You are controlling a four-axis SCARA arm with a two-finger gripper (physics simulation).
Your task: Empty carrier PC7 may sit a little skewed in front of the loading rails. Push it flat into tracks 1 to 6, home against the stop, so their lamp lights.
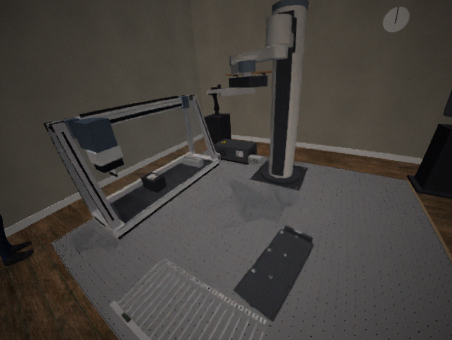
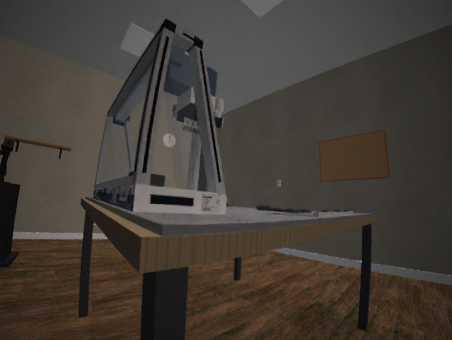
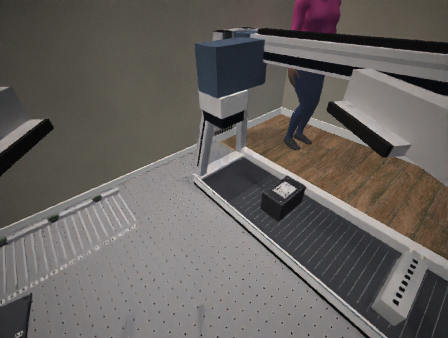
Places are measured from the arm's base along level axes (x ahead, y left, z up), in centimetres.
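Pixels of known places: gripper, between the fingertips: (image 1: 212, 93) (image 3: 194, 98); arm's base, origin of its link: (image 1: 280, 175).
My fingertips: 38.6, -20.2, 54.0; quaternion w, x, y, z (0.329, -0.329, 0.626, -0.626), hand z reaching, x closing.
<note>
Ahead of a thing's pixels: the offset from my fingertips to its top centre, as dx, dy, dz. "spot": to the spot under its first point. Level surfaces: height alone.
The carrier PC7, a flat dark grey plate @[+24.8, +38.0, -49.7] (image 1: 276, 275) (image 3: 14, 316), lies on the table with its near end close to the numbered ends of the white loading rails (image 1: 165, 261) (image 3: 119, 205). It looks slightly turned against them; whether they touch is unclear. The stop bar (image 1: 119, 309) (image 3: 75, 207) runs along the rails' far side from the carrier, with dark green lamps (image 1: 126, 317) (image 3: 53, 218) that look unlit. My gripper (image 1: 232, 92) (image 3: 194, 98) is open and empty, high above the table and well away from the carrier, level with the gantry's upper part.
A gantry frame (image 1: 150, 210) (image 2: 180, 200) (image 3: 290, 259) with a blue and white head @[spot: +37.7, -26.3, -8.7] (image 1: 95, 135) (image 3: 230, 67) stands on the perforated table top @[dz -52.7] (image 1: 200, 240) (image 3: 165, 270). A black box @[spot: +17.5, -31.4, -41.3] (image 1: 154, 182) (image 3: 283, 197) sits on its deck. A dark grey unit @[spot: -42.1, -13.0, -43.6] (image 1: 237, 151) stands near the arm's column (image 1: 285, 115).
</note>
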